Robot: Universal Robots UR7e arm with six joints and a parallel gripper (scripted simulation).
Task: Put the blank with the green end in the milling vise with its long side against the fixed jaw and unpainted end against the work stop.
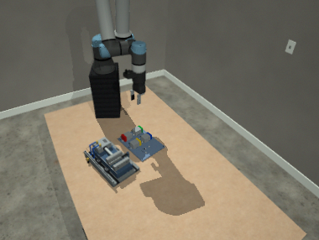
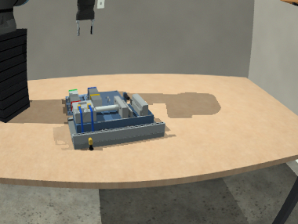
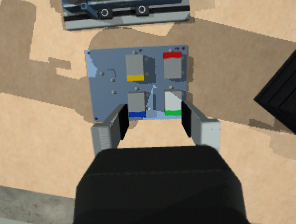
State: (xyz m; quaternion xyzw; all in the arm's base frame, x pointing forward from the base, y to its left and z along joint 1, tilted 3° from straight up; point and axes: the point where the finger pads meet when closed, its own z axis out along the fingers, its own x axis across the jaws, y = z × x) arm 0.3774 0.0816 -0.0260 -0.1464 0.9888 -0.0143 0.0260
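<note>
Right now the green-ended blank is 6 cm behind my hand, 3 cm to the left of it and 29 cm below it. The rest, counted from my hand: yellow-ended blank (5 cm ahead, 3 cm to the right, 29 cm below); then red-ended blank (3 cm behind, 6 cm to the right, 29 cm below); then blue-ended blank (3 cm ahead, 6 cm to the left, 29 cm below).
</note>
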